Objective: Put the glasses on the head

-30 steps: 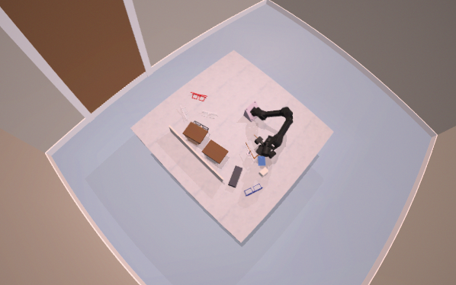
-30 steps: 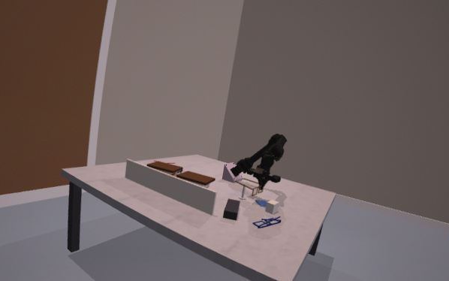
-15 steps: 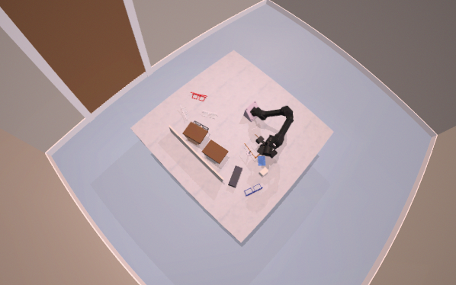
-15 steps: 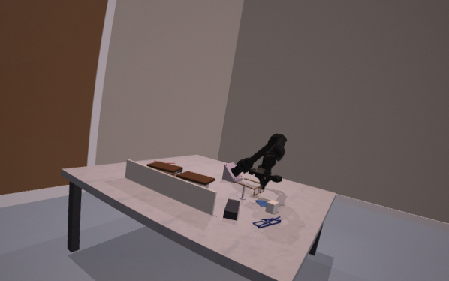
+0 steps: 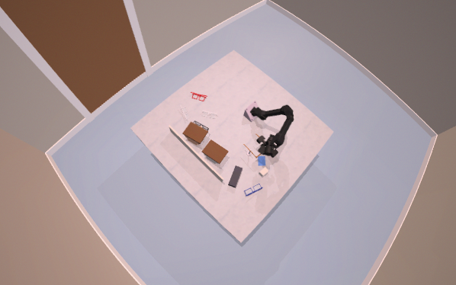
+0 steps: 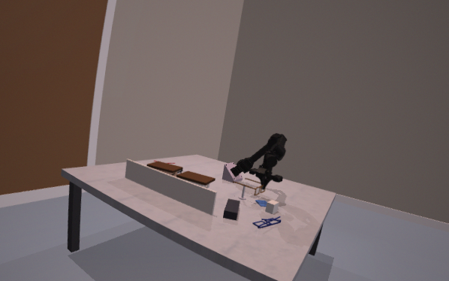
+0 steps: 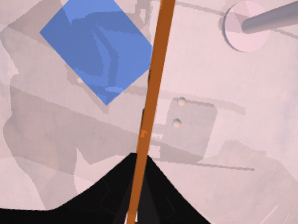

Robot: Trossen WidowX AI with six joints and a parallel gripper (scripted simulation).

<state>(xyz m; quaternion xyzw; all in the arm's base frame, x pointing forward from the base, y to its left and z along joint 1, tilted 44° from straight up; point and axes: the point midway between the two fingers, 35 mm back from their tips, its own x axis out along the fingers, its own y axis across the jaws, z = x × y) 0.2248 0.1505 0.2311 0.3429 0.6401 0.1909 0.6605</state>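
My gripper tip is now 70 mm short of the blue card, 30 mm to the right of it and 60 mm above it. Round my gripper tip: dark box 310 mm ahead, 60 mm to the right, 40 mm below; round base 80 mm ahead, 90 mm to the right, 30 mm below; white cube 140 mm ahead, 100 mm to the left, 30 mm below.
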